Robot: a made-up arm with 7 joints.
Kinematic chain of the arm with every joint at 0, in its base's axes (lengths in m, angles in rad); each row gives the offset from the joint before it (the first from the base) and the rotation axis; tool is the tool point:
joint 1: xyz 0 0 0 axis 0 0.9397 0.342
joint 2: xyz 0 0 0 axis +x
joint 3: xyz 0 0 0 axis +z
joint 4: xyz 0.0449 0 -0.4 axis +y
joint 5: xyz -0.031 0 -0.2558 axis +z
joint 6: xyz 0 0 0 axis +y
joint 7: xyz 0 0 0 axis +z
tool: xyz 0 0 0
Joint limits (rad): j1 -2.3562..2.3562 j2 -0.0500..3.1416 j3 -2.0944..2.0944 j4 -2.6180..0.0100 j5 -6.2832..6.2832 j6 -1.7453..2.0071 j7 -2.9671..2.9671
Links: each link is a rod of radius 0.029 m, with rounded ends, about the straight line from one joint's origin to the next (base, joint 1, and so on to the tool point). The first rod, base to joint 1, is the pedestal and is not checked.
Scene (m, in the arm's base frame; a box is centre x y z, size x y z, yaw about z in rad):
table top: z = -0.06
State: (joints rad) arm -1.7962 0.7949 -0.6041 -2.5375 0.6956 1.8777 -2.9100
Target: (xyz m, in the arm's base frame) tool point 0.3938 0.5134 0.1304
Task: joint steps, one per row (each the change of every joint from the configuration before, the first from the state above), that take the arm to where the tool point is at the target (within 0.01 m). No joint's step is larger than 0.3 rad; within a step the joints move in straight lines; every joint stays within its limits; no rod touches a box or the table.
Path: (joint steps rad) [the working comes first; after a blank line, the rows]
Joints at the target: -1.2631 1.3556 -0.6180 -0.2741 0.6956 1.8777 -2.9100
Straight joint move there: clear.

1: 0.0666 0.0701 -0.0017 0.2829 0.0000 0.0000 0.0000
2: 0.0667 0.0701 -0.0018 0.2830 0.0000 0.0000 0.0000
3: 0.0666 0.0701 -0.0017 0.2829 0.0000 0.0000 0.0000
4: 0.0666 0.0700 -0.0017 0.2829 0.0000 0.0000 0.0000
5: 0.0667 0.0701 -0.0018 0.2829 0.0000 0.0000 0.0000
6: 0.0666 0.0701 -0.0017 0.2830 0.0000 0.0000 0.0000
7: 0.0666 0.0701 -0.0018 0.2829 0.0000 0.0000 0.0000
8: 0.0667 0.0701 -0.0017 0.2829 0.0000 0.0000 0.0000

